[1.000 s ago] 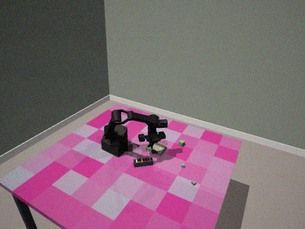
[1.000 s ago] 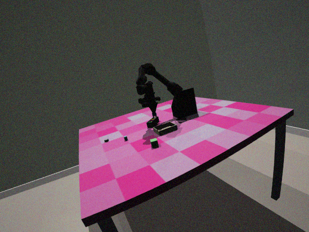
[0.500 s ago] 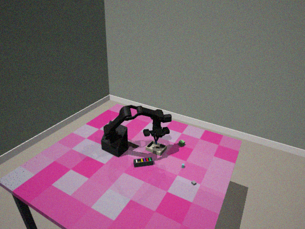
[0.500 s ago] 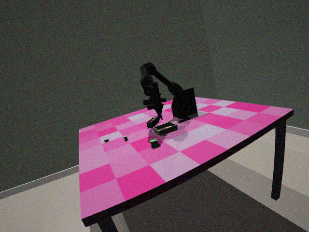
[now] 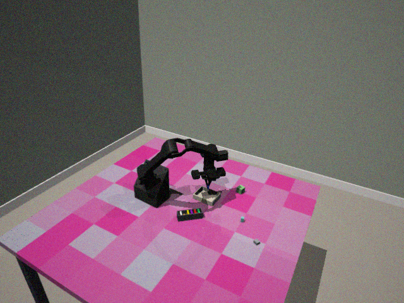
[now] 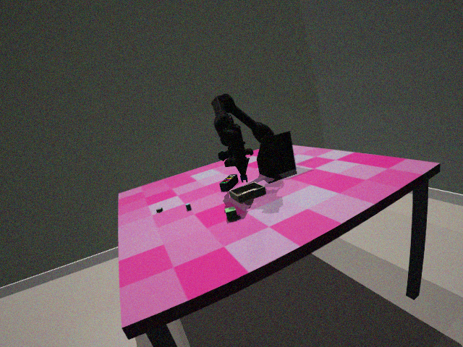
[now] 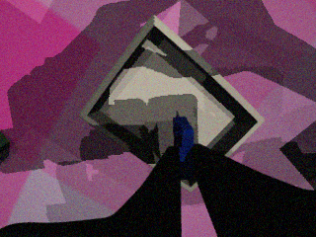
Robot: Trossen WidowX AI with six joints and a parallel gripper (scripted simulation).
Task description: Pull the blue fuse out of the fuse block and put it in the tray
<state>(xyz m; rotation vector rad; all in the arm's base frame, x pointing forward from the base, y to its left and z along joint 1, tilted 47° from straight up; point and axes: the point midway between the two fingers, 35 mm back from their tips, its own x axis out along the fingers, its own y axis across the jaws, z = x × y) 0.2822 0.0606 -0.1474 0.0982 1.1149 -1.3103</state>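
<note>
My gripper tip is 10 mm above the blue fuse. Also, from my gripper tip: beige tray 90 mm below; then red fuse 180 mm to the right, 60 mm below; then green fuse 170 mm to the right, 60 mm below, 20 mm ahead.
</note>
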